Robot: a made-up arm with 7 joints. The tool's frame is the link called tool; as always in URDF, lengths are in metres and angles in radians. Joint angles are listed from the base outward.
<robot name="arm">
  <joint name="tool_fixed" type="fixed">
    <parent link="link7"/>
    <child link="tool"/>
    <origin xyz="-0.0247 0.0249 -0.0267" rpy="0 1.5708 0"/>
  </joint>
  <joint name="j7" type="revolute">
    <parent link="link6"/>
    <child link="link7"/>
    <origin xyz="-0.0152 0.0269 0.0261" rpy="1.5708 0 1.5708"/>
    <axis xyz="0 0 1"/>
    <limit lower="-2" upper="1.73"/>
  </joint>
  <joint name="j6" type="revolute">
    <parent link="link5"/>
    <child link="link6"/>
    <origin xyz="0.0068 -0.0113 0.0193" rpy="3.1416 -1.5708 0"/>
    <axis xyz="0 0 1"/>
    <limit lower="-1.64" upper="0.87"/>
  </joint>
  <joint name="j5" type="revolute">
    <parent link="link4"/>
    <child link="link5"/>
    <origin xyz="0.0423 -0.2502 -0.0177" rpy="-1.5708 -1.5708 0"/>
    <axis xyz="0 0 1"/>
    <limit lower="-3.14" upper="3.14"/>
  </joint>
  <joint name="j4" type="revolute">
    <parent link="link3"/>
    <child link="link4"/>
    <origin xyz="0.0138 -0.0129 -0.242" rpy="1.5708 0 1.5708"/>
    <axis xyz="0 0 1"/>
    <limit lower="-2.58" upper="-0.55"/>
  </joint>
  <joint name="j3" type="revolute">
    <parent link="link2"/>
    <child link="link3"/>
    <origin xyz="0.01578 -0.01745 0.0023" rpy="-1.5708 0 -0.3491"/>
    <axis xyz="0 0 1"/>
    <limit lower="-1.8" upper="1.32"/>
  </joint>
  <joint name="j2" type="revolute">
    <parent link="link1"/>
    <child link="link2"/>
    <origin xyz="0.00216 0.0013 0.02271" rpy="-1.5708 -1.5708 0"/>
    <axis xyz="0 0 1"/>
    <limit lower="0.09" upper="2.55"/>
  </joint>
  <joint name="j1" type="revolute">
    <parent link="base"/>
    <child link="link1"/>
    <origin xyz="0.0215 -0.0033 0.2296" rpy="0 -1.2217 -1.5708"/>
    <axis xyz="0 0 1"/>
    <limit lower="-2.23" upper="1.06"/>
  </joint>
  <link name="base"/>
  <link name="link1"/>
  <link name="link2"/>
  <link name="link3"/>
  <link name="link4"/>
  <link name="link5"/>
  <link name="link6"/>
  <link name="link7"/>
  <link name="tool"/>
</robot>
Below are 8 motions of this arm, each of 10 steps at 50 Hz.
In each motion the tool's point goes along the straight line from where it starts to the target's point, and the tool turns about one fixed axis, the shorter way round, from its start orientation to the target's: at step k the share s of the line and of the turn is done. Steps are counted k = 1, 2, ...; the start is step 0. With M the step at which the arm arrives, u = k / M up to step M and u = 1 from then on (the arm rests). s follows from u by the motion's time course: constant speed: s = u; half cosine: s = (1 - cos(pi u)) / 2; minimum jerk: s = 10 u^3 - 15 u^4 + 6 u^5.
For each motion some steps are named. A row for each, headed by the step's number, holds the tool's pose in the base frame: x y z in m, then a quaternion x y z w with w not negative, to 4 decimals.
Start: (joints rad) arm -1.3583 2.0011 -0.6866 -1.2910 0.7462 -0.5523 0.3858
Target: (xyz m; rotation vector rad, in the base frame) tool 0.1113 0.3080 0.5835 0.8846 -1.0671 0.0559
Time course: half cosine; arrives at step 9
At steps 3, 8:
3: 0.1327 0.3072 0.5736 0.4016 -0.4935 0.0067 0.7714
8: 0.1122 0.3080 0.5831 0.4074 -0.4919 0.0250 0.7691

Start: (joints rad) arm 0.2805 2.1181 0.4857 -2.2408 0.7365 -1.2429 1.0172
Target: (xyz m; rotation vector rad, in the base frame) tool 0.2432 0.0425 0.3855 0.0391 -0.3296 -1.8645
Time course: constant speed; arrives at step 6
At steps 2, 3, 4, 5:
2: 0.2454 0.0462 0.3874 0.0273 -0.1511 -0.8047 0.5735
3: 0.2449 0.0453 0.3869 0.0247 -0.1486 -0.8033 0.5762
4: 0.2443 0.0443 0.3865 0.0220 -0.1462 -0.8019 0.5789
5: 0.2438 0.0434 0.3860 0.0194 -0.1437 -0.8005 0.5816

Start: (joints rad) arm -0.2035 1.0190 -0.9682 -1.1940 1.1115 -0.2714 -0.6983
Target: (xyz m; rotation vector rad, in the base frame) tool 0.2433 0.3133 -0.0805 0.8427 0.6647 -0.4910
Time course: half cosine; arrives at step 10
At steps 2, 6, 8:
2: 0.2852 0.2990 -0.0540 0.3817 0.2220 -0.1984 0.8750
6: 0.2593 0.3078 -0.0704 0.3919 0.2788 -0.2192 0.8489
8: 0.2477 0.3118 -0.0777 0.3959 0.3039 -0.2281 0.8360

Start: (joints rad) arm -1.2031 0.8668 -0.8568 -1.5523 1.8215 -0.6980 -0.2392
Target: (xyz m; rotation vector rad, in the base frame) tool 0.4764 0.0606 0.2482 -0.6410 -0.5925 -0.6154
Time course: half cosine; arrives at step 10
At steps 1, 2, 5, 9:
1: 0.4691 0.0426 0.2868 -0.2596 -0.3482 -0.3061 0.8472
2: 0.4696 0.0439 0.2840 -0.2630 -0.3435 -0.3052 0.8484
5: 0.4726 0.0514 0.2680 -0.2822 -0.3164 -0.3001 0.8545
9: 0.4762 0.0601 0.2492 -0.3044 -0.2840 -0.2936 0.8605

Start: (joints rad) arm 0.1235 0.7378 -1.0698 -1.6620 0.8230 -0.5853 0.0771
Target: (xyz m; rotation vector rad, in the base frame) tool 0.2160 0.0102 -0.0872 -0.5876 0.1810 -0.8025
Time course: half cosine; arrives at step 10
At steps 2, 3, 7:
2: 0.1743 0.0655 -0.1234 -0.2320 0.1267 -0.3272 0.9072
3: 0.1794 0.0587 -0.1190 -0.2381 0.1218 -0.3343 0.9037
7: 0.2065 0.0228 -0.0955 -0.2704 0.0959 -0.3716 0.8830

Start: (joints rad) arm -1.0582 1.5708 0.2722 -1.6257 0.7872 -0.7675 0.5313
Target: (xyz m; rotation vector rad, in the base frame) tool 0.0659 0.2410 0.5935 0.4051 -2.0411 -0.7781
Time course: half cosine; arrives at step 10
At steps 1, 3, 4, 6, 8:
1: 0.1125 0.2323 0.5787 0.1623 -0.7982 -0.2871 0.5042
3: 0.1038 0.2339 0.5815 0.1626 -0.8031 -0.2922 0.4931
4: 0.0971 0.2352 0.5836 0.1628 -0.8069 -0.2960 0.4846
6: 0.0824 0.2379 0.5883 0.1631 -0.8148 -0.3045 0.4655
8: 0.0705 0.2401 0.5921 0.1633 -0.8210 -0.3113 0.4499

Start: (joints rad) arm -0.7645 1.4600 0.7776 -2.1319 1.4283 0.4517 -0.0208
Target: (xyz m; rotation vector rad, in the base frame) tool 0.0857 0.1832 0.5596 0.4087 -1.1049 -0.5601
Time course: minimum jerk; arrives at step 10
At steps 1, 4, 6, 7, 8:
1: 0.0929 0.1966 0.5519 0.1973 -0.5287 -0.2229 0.7949
4: 0.0907 0.1924 0.5543 0.1951 -0.5242 -0.2347 0.7950
6: 0.0880 0.1875 0.5571 0.1925 -0.5189 -0.2486 0.7949
7: 0.0869 0.1854 0.5583 0.1914 -0.5166 -0.2544 0.7949
8: 0.0861 0.1840 0.5592 0.1906 -0.5150 -0.2584 0.7948

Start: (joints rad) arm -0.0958 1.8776 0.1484 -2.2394 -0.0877 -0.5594 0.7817
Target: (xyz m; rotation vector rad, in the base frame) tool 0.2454 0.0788 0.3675 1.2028 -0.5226 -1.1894
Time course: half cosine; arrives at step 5
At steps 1, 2, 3, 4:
1: 0.2434 0.0763 0.3666 0.5190 -0.2340 -0.5262 0.6317
2: 0.2440 0.0770 0.3669 0.5209 -0.2325 -0.5245 0.6321
3: 0.2446 0.0778 0.3672 0.5232 -0.2306 -0.5224 0.6326
4: 0.2452 0.0785 0.3674 0.5252 -0.2291 -0.5207 0.6330

